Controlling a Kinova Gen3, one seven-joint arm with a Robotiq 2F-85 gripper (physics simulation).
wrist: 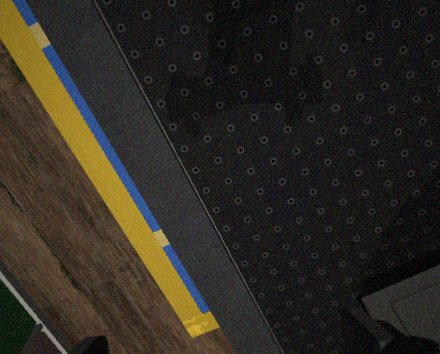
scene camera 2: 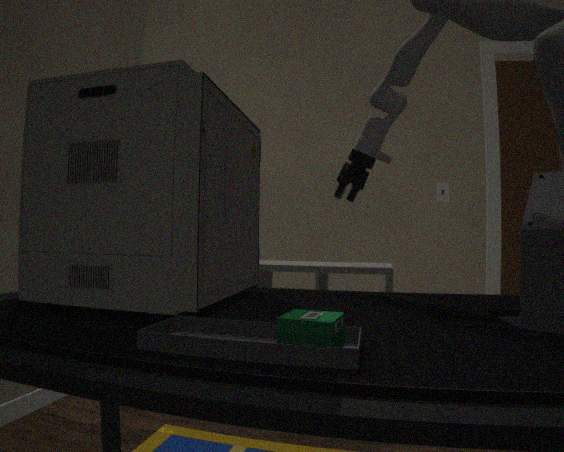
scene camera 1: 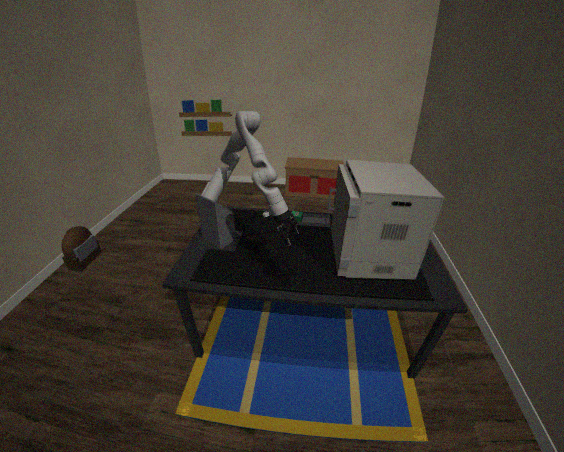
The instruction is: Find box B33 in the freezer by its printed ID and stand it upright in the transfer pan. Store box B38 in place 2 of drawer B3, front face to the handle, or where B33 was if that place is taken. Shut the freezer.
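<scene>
The white freezer (scene camera 1: pixel 381 215) (scene camera 2: pixel 145 210) stands on the table, its door (scene camera 1: pixel 344 227) (scene camera 2: pixel 230 200) on the side toward the arm and looking shut. Its drawers, drawer B3 and box B33 do not show. The low grey transfer pan (scene camera 2: pixel 250 352) (scene camera 1: pixel 316 220) lies beside the freezer. A green box (scene camera 2: pixel 310 330) (scene camera 1: pixel 297 216) lies flat in the pan at the end nearer the arm's base; a small label shows on top, its ID too small to read. My gripper (scene camera 1: pixel 293 238) (scene camera 2: pixel 345 198) is open and empty, tilted, in the air above the table in front of the freezer door.
The dark table (scene camera 1: pixel 320 300) (wrist: pixel 145 125) bears the arm's base (scene camera 1: pixel 212 225) at the other end. In the wrist view, a pale panel (wrist: pixel 422 305) shows at the lower right. A wooden cabinet (scene camera 1: pixel 314 162) with red panels stands behind the table. A blue mat (scene camera 1: pixel 305 390) lies on the floor.
</scene>
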